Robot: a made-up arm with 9 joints. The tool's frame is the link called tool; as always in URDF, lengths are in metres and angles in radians.
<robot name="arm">
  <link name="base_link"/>
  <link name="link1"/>
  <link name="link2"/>
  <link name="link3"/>
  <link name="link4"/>
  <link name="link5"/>
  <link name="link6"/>
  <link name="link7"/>
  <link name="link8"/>
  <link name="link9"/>
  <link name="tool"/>
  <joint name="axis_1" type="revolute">
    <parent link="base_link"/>
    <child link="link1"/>
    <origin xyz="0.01 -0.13 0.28"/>
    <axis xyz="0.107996 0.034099 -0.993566"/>
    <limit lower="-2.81" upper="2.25"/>
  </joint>
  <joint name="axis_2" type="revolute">
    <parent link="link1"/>
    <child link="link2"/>
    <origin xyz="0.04 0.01 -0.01"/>
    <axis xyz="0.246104 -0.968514 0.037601"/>
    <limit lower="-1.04" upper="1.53"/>
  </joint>
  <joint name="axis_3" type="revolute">
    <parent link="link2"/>
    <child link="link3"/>
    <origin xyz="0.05 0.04 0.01"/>
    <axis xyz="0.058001 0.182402 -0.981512"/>
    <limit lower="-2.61" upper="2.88"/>
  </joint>
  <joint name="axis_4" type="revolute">
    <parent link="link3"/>
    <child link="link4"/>
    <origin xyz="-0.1 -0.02 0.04"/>
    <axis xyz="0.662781 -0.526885 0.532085"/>
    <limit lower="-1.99" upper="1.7"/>
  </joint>
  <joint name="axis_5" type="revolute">
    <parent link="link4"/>
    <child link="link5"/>
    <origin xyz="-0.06 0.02 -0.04"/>
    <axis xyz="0 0 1"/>
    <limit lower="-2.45" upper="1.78"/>
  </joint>
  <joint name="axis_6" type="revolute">
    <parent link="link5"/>
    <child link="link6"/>
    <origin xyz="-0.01 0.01 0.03"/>
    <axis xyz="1 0 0"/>
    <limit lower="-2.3" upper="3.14"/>
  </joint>
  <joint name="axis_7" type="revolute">
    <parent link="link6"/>
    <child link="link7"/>
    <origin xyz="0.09 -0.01 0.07"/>
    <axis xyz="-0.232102 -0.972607 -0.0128"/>
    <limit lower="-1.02" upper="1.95"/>
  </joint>
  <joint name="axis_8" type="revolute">
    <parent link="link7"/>
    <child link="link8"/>
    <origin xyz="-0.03 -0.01 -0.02"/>
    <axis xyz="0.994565 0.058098 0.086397"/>
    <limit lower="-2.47" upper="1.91"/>
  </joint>
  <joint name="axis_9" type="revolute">
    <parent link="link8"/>
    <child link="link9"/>
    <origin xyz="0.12 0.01 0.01"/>
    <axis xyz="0 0 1"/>
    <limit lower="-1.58" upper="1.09"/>
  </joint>
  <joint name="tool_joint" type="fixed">
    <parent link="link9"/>
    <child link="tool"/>
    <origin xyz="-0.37 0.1 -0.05" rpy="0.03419 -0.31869 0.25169"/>
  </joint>
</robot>
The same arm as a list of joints. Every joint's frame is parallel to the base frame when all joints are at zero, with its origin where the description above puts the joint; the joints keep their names.
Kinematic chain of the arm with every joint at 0, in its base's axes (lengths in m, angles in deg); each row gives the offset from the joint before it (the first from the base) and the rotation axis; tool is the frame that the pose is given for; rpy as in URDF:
axis_1: xyz 0.01 -0.13 0.28 axis 0.107996 0.034099 -0.993566
axis_2: xyz 0.04 0.01 -0.01 axis 0.246104 -0.968514 0.037601
axis_3: xyz 0.05 0.04 0.01 axis 0.058001 0.182402 -0.981512
axis_4: xyz -0.1 -0.02 0.04 axis 0.662781 -0.526885 0.532085
axis_5: xyz -0.06 0.02 -0.04 axis +z
axis_6: xyz -0.01 0.01 0.03 axis +x
axis_7: xyz 0.09 -0.01 0.07 axis -0.232102 -0.972607 -0.0128
axis_8: xyz -0.03 -0.01 -0.02 axis 0.994565 0.058098 0.086397
axis_9: xyz 0.12 0.01 0.01 axis +z
tool: xyz -0.37 0.1 -0.05 rpy 1.96 -18.26 14.42
Joint limits (deg, base to tool): -161..128.92 -59.59..87.66 -149.54..165.01 -114.02..97.4 -140.37..101.99 -131.78..179.91 -58.44..111.73 -141.52..109.43 -90.53..62.45

